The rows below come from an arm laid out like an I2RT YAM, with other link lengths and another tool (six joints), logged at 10 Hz.
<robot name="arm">
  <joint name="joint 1" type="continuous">
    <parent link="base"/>
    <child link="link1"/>
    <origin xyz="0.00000 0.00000 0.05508"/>
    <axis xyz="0 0 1"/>
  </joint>
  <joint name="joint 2" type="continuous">
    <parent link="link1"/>
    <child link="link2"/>
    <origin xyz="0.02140 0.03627 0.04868"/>
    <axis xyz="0 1 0"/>
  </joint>
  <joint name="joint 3" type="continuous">
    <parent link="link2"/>
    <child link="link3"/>
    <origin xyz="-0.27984 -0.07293 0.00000"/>
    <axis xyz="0 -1 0"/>
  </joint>
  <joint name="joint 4" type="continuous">
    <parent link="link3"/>
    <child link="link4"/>
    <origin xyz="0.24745 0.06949 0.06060"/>
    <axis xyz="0 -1 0"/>
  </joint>
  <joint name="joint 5" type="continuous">
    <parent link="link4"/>
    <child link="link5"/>
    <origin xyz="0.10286 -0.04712 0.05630"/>
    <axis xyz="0 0 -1"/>
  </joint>
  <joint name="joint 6" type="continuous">
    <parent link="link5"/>
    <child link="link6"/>
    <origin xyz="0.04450 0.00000 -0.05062"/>
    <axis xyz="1 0 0"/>
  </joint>
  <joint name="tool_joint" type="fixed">
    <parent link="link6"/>
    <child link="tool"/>
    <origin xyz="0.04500 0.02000 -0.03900" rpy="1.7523 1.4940 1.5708"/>
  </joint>
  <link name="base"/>
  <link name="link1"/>
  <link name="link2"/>
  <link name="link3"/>
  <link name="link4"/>
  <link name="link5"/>
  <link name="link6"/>
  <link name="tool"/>
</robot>
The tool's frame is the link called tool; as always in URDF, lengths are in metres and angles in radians. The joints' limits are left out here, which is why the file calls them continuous.
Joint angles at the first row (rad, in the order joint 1, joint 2, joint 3, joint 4, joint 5, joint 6):
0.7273 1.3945 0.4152 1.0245 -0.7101 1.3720
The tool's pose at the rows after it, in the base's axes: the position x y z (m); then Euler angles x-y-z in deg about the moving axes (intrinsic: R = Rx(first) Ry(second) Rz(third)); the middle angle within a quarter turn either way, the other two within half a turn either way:
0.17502 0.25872 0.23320 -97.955 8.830 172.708
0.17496 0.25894 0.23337 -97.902 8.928 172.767
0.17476 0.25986 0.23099 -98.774 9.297 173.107
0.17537 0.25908 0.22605 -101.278 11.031 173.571
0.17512 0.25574 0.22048 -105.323 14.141 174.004
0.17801 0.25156 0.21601 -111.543 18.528 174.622
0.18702 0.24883 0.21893 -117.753 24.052 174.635
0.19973 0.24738 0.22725 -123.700 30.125 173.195
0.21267 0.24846 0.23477 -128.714 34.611 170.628
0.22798 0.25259 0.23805 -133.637 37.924 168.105
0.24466 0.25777 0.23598 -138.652 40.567 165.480
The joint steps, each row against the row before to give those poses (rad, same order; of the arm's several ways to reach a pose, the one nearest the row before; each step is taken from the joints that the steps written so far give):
0.0030 0.0034 0.0000 0.0140 -0.0008 0.0110
0.0012 0.0000 -0.0003 0.0016 0.0031 0.0016
0.0038 -0.0061 0.0000 -0.0260 0.0107 -0.0103
0.0000 -0.0335 0.0000 -0.0881 0.0309 -0.0386
-0.0004 -0.0687 0.0022 -0.1514 0.0572 -0.0640
-0.0034 -0.0816 0.0329 -0.2228 0.0850 -0.0901
-0.0061 -0.0523 0.0705 -0.2079 0.1057 -0.0942
-0.0046 -0.0183 0.0965 -0.1755 0.1141 -0.1114
-0.0012 0.0198 0.0985 -0.1240 0.0862 -0.1144
0.0000 0.0534 0.0972 -0.0888 0.0702 -0.1095
0.0001 0.0702 0.0885 -0.0645 0.0622 -0.1103

